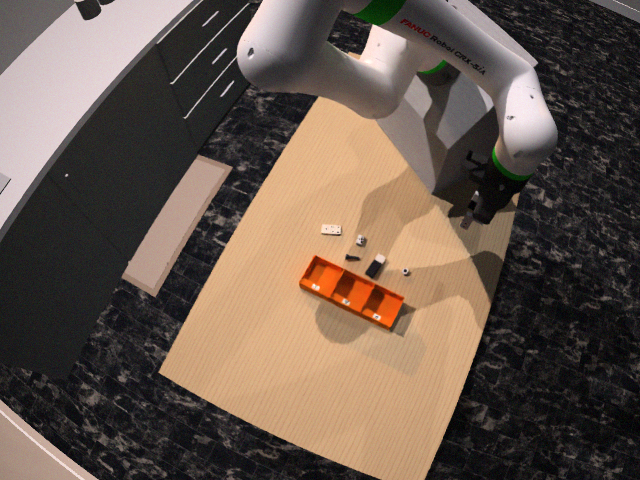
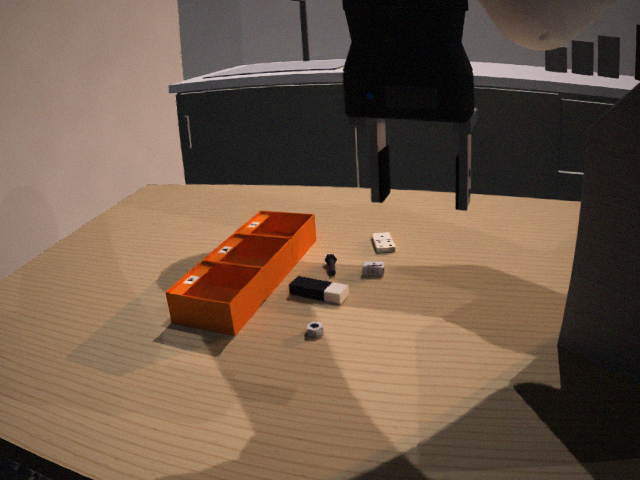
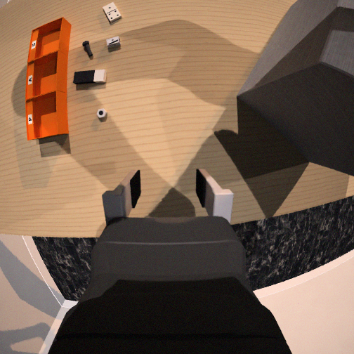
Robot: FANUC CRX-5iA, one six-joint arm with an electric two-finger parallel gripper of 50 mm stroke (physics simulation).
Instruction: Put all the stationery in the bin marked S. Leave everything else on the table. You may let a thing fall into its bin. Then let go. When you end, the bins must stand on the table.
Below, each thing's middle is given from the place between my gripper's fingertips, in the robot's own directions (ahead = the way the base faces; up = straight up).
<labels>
Right now my hand is 180 mm to the left of the black-and-white eraser point(image 2: 316, 289), 180 mm above it and 120 mm short of it. Also, from my hand: orange three-part bin point(image 2: 221, 293) 220 mm to the right, 210 mm ahead, 160 mm below.
</labels>
